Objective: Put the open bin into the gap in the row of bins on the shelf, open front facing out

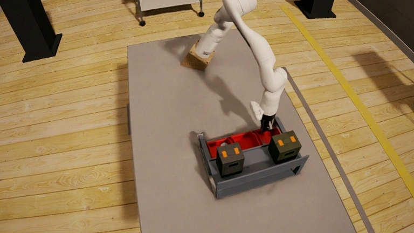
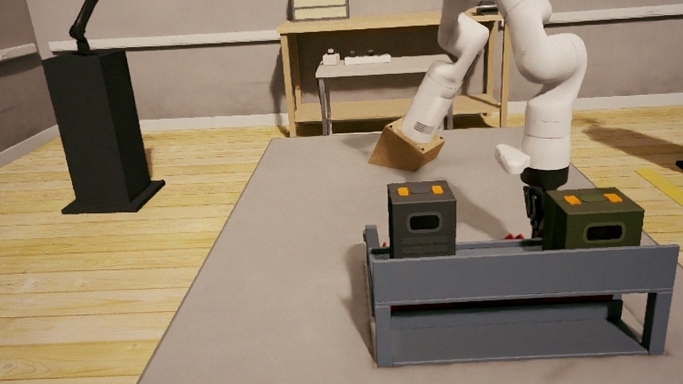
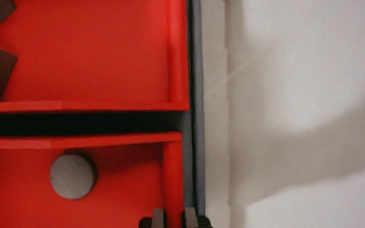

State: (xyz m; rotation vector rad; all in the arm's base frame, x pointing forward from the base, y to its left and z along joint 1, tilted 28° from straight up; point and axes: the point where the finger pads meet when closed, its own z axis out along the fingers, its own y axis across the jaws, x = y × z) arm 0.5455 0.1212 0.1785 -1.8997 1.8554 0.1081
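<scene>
Now: the grey round part 60 mm ahead of my hand, 30 mm below it and 20 mm to the right of it. Round my hand: dark grey box 210 mm to the right, 190 mm ahead, 110 mm above; green box 180 mm ahead, 100 mm above, 20 mm to the left; grey shelf 120 mm ahead, 100 mm to the right, 20 mm above.
</scene>
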